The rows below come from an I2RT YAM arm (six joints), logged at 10 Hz.
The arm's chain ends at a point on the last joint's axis. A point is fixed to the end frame.
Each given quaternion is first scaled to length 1.
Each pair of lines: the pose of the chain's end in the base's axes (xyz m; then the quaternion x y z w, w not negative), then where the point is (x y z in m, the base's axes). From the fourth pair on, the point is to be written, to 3 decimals.
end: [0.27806 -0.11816 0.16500 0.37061 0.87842 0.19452 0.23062]
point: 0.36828 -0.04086 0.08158
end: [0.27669 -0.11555 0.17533 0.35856 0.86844 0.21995 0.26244]
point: 0.37250 -0.03549 0.10126
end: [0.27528 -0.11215 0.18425 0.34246 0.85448 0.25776 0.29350]
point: 0.37557 -0.02694 0.12296
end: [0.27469 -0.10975 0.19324 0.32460 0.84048 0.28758 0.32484]
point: 0.378 -0.021 0.144
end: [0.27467 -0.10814 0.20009 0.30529 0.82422 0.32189 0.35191]
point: 0.379 -0.015 0.163
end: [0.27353 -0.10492 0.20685 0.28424 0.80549 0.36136 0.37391]
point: 0.377 -0.006 0.184
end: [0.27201 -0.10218 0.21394 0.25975 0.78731 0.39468 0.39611]
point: 0.373 0.001 0.203
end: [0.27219 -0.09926 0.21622 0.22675 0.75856 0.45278 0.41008]
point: 0.366 0.011 0.224
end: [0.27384 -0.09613 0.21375 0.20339 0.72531 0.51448 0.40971]
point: 0.358 0.019 0.240
